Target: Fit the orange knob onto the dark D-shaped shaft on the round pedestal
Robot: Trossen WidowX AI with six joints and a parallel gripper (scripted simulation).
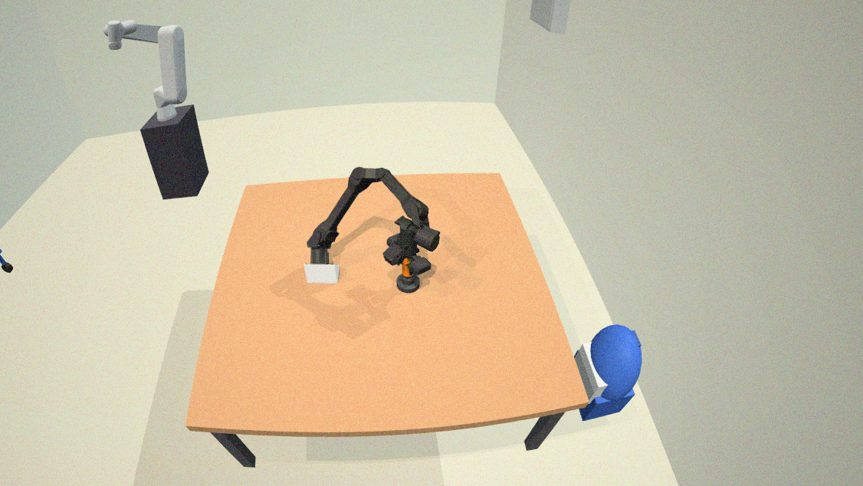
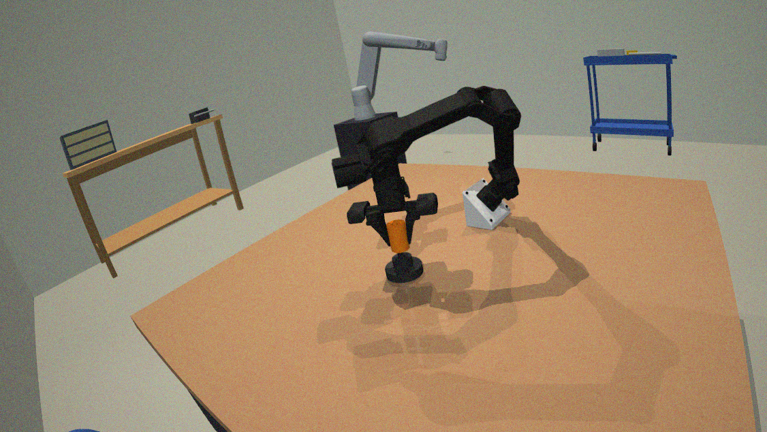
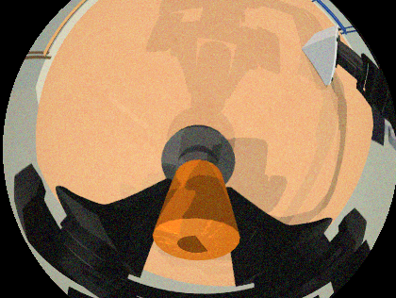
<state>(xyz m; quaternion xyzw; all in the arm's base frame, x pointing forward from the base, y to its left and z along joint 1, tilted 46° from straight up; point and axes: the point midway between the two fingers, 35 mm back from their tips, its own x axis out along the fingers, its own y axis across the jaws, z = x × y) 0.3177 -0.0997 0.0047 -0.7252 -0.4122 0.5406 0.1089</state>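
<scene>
The orange knob lies 20 mm above my gripper tip. From my gripper tip the other things lie so: dark round pedestal 40 mm below.
</scene>
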